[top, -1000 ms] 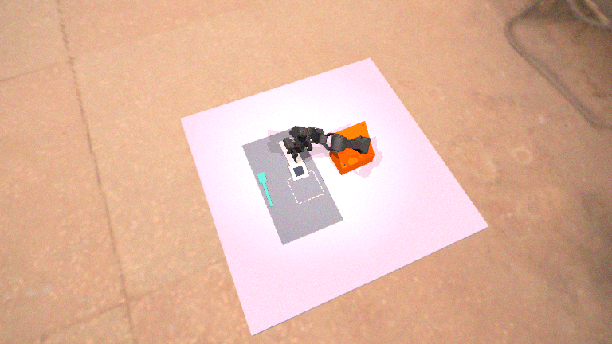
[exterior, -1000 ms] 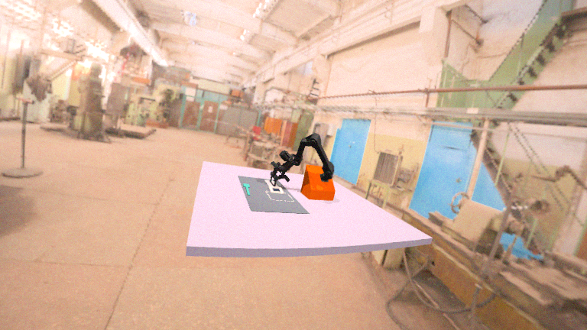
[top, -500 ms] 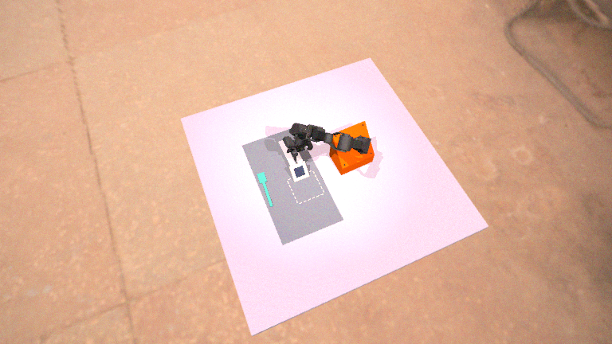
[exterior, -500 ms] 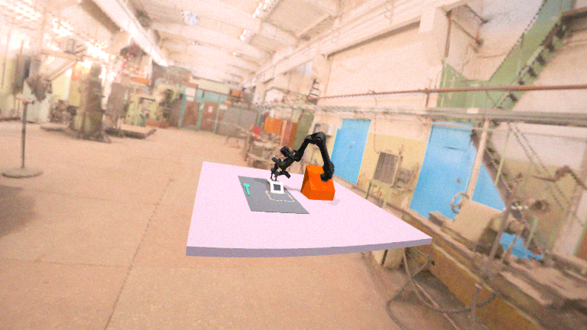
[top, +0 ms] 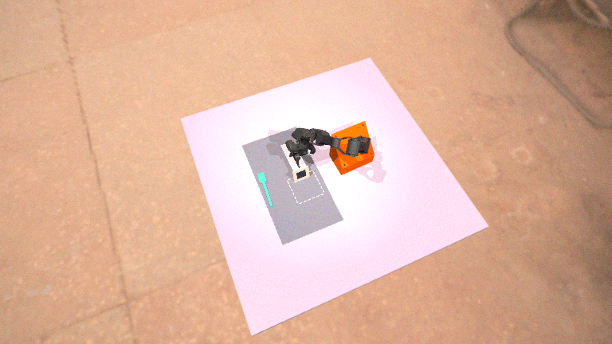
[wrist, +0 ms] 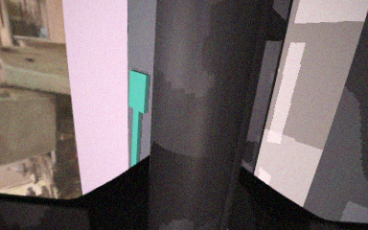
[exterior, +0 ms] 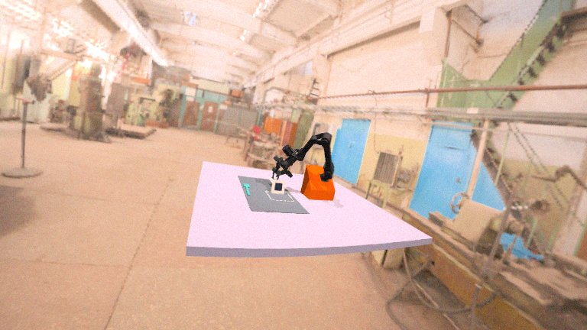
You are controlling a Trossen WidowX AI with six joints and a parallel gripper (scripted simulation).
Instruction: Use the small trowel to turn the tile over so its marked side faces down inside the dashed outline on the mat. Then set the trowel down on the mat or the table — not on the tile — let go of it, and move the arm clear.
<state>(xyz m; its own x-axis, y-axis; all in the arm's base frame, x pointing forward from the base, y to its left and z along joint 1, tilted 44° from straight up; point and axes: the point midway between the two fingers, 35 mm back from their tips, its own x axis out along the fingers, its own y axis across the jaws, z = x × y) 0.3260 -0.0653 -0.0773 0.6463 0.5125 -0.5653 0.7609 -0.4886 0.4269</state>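
Now: the tile 10 mm behind my gripper tip, 90 mm to the left of it and 60 mm below it. The rest, counted from my gripper tip: teal flat tool (190 mm ahead, 50 mm to the left, 100 mm below); then grey mat (50 mm ahead, 80 mm to the left, 120 mm below); then trowel (20 mm behind, 10 mm below).
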